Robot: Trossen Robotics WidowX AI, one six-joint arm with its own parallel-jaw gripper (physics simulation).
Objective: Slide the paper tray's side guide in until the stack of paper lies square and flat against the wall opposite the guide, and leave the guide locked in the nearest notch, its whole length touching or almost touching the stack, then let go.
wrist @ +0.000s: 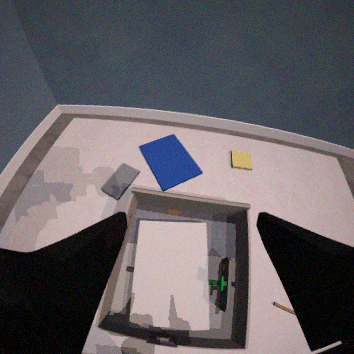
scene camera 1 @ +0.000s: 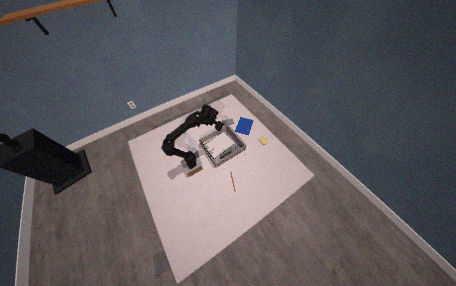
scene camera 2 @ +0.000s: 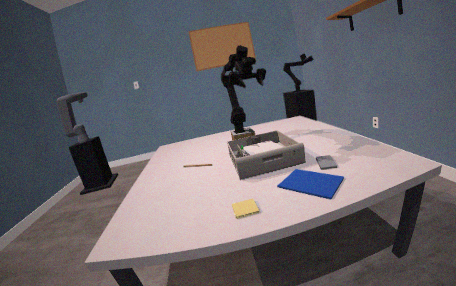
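Pixels of known places: gripper, between the fingertips: (wrist: 192,219) (scene camera 1: 220,121) (scene camera 2: 254,86); arm's base, origin of its link: (scene camera 1: 192,164) (scene camera 2: 239,131).
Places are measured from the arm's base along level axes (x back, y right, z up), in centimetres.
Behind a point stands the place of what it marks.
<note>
The grey paper tray (scene camera 1: 231,159) @(x -30.5, y 15.1, z -6.8 cm) (scene camera 2: 250,167) @(x -48.7, y 12.2, z -3.6 cm) (wrist: 242,280) @(x -29.3, y 14.3, z -3.1 cm) stands on the table. The white paper stack (scene camera 1: 217,144) @(x -30.4, y -3.3, z -4.3 cm) (scene camera 2: 262,148) @(x -29.6, y -2.0, z -4.2 cm) (wrist: 170,275) @(x -31.0, y -2.4, z -4.2 cm) lies in it, towards the left wall in the wrist view, with a narrow strip showing beside that wall. The dark side guide (wrist: 223,283) @(x -29.1, y 9.1, z -1.1 cm) with its green part stands right of the stack, with a gap between them, near the right wall. The green part (scene camera 2: 242,148) @(x -30.6, y 8.9, z -0.9 cm) also shows in scene camera 2. My gripper (scene camera 2: 251,83) @(x -34.2, y -1.1, z 28.1 cm) (wrist: 192,219) @(x -34.2, y -1.1, z 28.1 cm) is open and empty, above the tray and touching nothing. The guide's notches are too small to make out.
A blue book (scene camera 1: 244,126) @(x -67.3, y -3.2, z -7.5 cm) (scene camera 2: 311,183) @(x -69.6, y -3.3, z -7.5 cm) (wrist: 170,162) @(x -66.2, y -3.5, z -7.5 cm) and a grey block (scene camera 1: 228,121) @(x -59.3, y -19.8, z -7.3 cm) (scene camera 2: 326,162) @(x -60.0, y -18.8, z -7.3 cm) (wrist: 121,181) @(x -57.7, y -19.0, z -7.3 cm) lie beyond the tray in the wrist view. A yellow pad (scene camera 1: 264,141) @(x -68.3, y 23.7, z -7.3 cm) (scene camera 2: 245,208) @(x -69.9, y 22.7, z -7.3 cm) (wrist: 241,160) @(x -68.2, y 22.5, z -7.3 cm) lies farther off. A brown pencil (scene camera 1: 233,182) @(x -17.5, y 33.2, z -7.6 cm) (scene camera 2: 198,165) @(x -18.7, y 31.5, z -7.8 cm) (wrist: 284,308) @(x -20.5, y 27.4, z -7.6 cm) lies on the guide's side.
</note>
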